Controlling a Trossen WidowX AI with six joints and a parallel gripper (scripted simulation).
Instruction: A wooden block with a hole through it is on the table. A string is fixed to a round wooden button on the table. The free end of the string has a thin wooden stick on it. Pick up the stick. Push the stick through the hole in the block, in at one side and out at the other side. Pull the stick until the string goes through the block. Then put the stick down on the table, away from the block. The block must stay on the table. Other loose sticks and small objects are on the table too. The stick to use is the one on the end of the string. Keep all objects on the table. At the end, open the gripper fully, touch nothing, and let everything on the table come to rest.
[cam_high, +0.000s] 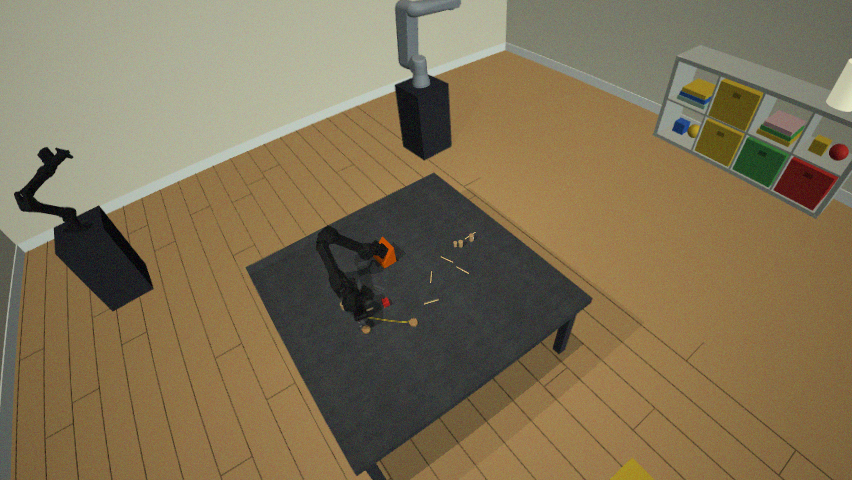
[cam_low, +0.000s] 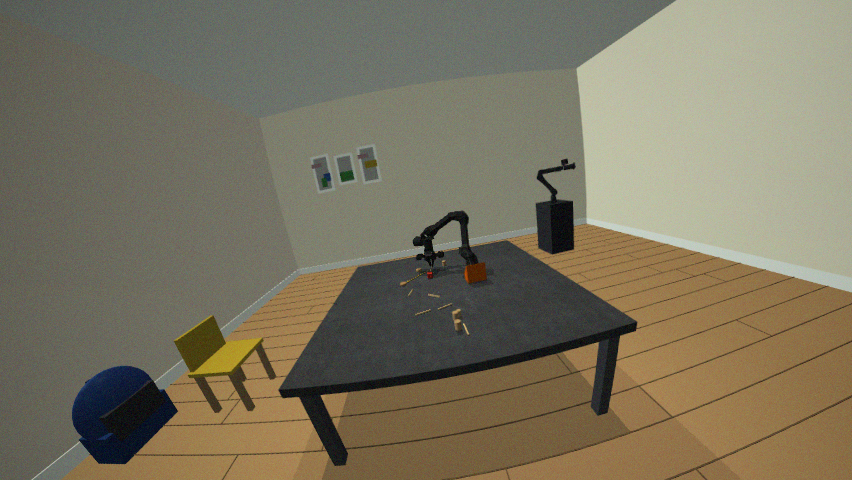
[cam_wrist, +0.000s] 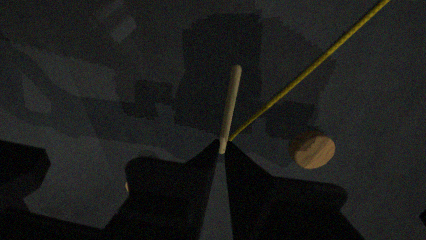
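The red block is 130 mm to the left of my gripper tip and 30 mm ahead of it. Round my gripper tip: round wooden button: 210 mm ahead, 170 mm to the left, 10 mm below; thin wooden stick: 20 mm to the left.
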